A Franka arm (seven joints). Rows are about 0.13 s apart.
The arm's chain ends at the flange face. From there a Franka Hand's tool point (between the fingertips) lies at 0.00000 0.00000 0.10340 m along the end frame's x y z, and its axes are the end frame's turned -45 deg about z.
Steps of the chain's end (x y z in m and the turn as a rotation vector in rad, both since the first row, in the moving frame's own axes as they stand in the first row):
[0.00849, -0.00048, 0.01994, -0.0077, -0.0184, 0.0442]
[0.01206, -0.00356, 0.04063, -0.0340, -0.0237, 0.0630]
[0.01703, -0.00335, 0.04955, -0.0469, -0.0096, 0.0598]
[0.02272, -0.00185, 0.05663, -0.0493, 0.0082, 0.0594]
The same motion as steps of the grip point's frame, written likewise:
[0.00445, 0.00484, 0.01992, 0.0076, -0.0185, 0.0442]
[0.00681, 0.00663, 0.04054, -0.0073, -0.0408, 0.0630]
[0.01020, 0.01227, 0.04943, -0.0264, -0.0400, 0.0598]
[0.01425, 0.01887, 0.05650, -0.0407, -0.0291, 0.0594]

